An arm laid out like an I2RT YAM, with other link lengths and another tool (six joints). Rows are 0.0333 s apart.
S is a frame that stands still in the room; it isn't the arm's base.
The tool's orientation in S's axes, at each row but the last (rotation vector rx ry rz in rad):
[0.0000, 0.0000, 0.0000]
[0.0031, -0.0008, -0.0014]
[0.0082, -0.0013, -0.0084]
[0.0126, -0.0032, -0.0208]
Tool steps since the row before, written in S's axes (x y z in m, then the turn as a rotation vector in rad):
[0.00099, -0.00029, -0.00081, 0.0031, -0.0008, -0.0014]
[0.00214, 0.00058, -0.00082, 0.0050, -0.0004, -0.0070]
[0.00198, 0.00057, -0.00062, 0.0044, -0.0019, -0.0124]
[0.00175, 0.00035, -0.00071, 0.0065, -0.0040, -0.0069]
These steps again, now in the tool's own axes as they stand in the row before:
[0.00099, -0.00029, -0.00081, 0.0031, -0.0008, -0.0014]
[0.00214, 0.00058, -0.00082, 0.0050, -0.0004, -0.0070]
[0.00197, 0.00058, -0.00063, 0.0044, -0.0020, -0.0124]
[0.00174, 0.00038, -0.00072, 0.0066, -0.0040, -0.0069]

